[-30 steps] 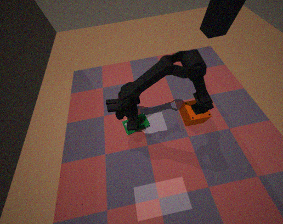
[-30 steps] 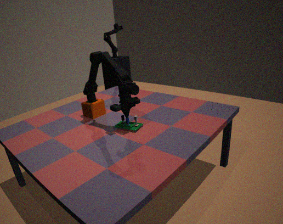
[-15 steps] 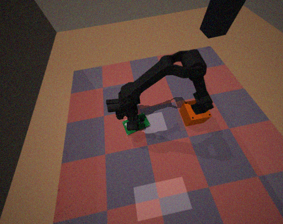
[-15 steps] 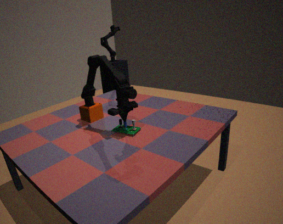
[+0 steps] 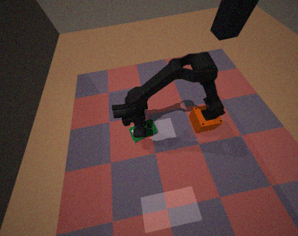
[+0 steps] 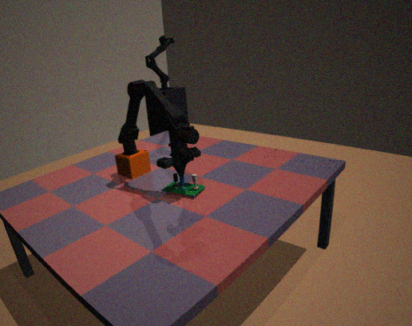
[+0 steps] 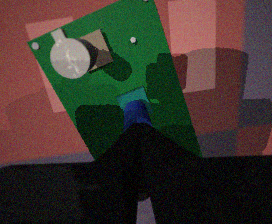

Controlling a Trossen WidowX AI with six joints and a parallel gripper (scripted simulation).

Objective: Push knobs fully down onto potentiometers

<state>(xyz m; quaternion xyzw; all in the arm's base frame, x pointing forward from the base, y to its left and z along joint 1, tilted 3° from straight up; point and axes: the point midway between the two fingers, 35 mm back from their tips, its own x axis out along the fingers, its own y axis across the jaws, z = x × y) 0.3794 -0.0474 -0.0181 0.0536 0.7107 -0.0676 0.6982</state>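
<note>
Right now the white knob is 50 mm ahead of my gripper tip and 20 mm to the left of it. Also, from my gripper tip: blue knob (20 mm below).
</note>
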